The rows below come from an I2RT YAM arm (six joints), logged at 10 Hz.
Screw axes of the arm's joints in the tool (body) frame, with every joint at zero. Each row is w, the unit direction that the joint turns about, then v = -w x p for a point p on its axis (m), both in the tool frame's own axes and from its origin. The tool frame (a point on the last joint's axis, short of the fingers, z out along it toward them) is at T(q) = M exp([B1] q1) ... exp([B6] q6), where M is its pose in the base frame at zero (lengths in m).
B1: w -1 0 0 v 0.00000 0.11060 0.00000
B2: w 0 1 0 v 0.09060 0.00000 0.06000
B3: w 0 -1 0 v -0.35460 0.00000 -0.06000
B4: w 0 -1 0 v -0.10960 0.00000 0.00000
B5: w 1 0 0 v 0.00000 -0.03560 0.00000
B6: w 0 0 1 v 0.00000 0.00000 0.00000
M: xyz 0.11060 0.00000 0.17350 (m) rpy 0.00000 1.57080 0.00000 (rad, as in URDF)
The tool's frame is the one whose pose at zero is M.
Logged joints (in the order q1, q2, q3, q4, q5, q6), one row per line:
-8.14, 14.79, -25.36, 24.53, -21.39, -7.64
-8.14, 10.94, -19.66, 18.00, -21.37, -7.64
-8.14, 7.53, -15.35, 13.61, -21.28, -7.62
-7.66, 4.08, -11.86, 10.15, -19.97, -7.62
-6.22, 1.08, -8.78, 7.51, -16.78, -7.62
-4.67, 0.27, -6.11, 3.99, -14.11, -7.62
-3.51, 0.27, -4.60, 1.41, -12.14, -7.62
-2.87, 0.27, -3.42, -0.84, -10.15, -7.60
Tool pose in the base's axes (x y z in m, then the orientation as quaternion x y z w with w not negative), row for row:
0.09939, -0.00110, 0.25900, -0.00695, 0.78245, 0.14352, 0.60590
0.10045, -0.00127, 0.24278, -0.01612, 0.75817, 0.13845, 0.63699
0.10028, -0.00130, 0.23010, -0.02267, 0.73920, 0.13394, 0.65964
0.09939, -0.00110, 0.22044, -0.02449, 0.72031, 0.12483, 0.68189
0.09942, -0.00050, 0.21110, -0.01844, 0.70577, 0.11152, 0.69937
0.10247, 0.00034, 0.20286, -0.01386, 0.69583, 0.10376, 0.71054
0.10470, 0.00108, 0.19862, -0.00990, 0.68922, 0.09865, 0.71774
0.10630, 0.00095, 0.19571, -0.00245, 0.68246, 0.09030, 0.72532
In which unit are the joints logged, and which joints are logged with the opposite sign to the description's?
The joints are logged in degrees. Opposite sign: q3, q4, q6.
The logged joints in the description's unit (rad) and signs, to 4 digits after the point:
-0.1421, 0.2581, 0.4426, -0.4281, -0.3733, 0.1333
-0.1421, 0.1909, 0.3431, -0.3142, -0.3730, 0.1333
-0.1421, 0.1314, 0.2679, -0.2375, -0.3714, 0.1330
-0.1337, 0.0712, 0.2070, -0.1772, -0.3485, 0.1330
-0.1086, 0.0188, 0.1532, -0.1311, -0.2929, 0.1330
-0.0815, 0.0047, 0.1066, -0.0696, -0.2463, 0.1330
-0.0613, 0.0047, 0.0803, -0.0246, -0.2119, 0.1330
-0.0501, 0.0047, 0.0597, 0.0147, -0.1772, 0.1326

